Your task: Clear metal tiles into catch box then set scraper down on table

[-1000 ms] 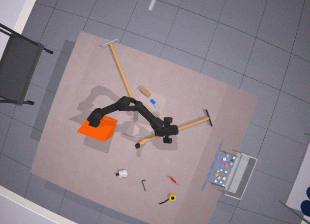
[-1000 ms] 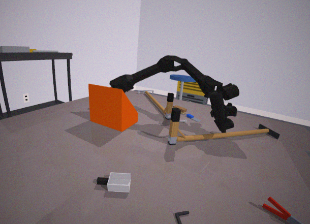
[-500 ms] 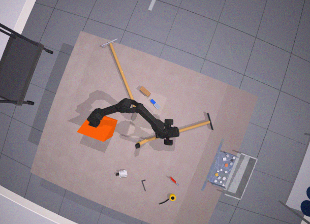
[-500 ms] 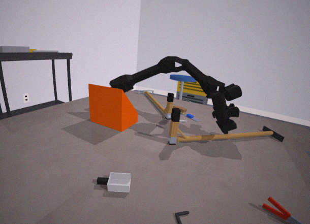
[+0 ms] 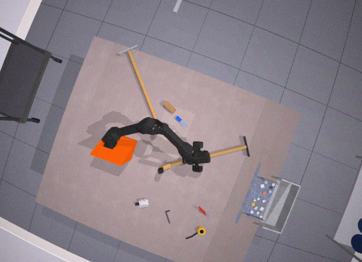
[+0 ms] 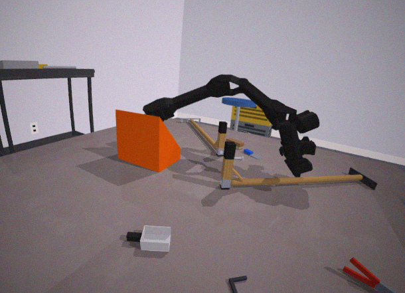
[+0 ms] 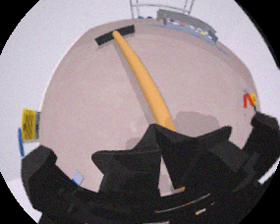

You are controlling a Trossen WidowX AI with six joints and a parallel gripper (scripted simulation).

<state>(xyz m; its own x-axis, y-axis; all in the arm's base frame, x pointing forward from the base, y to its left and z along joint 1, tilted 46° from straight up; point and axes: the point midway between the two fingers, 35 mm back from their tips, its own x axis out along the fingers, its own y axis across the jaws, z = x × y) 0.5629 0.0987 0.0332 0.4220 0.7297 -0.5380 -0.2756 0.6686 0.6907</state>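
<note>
Now: gripper tip 20 mm short of the long scraper, 10 mm to the left of it and 50 mm below it. Also, from my gripper tip: wooden block (300 mm behind, 240 mm to the left); blue tool (200 mm behind, 170 mm to the left, 10 mm below); hex key (100 mm behind, 460 mm to the right, 10 mm below).
</note>
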